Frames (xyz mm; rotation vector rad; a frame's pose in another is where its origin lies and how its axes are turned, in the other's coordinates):
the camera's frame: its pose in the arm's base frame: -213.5 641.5 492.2 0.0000 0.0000 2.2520
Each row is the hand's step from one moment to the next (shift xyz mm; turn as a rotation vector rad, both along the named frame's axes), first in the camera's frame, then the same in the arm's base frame.
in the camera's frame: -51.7 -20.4 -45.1 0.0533 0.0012 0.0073
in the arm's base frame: 48.4 -27.3 -45.1 -0.0345 0.0406 0.0073
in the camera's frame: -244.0 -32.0 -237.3 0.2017 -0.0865 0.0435
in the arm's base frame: 178.5 -169.4 -237.3 -0.0598 0.2112 0.0435
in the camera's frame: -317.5 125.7 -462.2 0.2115 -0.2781 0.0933
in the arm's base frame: 102.3 -325.8 -462.2 0.0828 0.3394 0.0933
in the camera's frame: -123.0 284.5 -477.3 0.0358 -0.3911 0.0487
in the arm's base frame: -143.5 -274.7 -477.3 0.2813 0.2741 0.0487
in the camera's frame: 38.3 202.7 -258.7 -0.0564 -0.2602 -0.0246
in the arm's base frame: -181.6 -97.9 -258.7 0.2376 0.1200 -0.0246
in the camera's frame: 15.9 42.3 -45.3 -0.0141 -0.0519 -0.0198
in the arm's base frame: -42.9 -14.3 -45.3 0.0492 0.0217 -0.0198
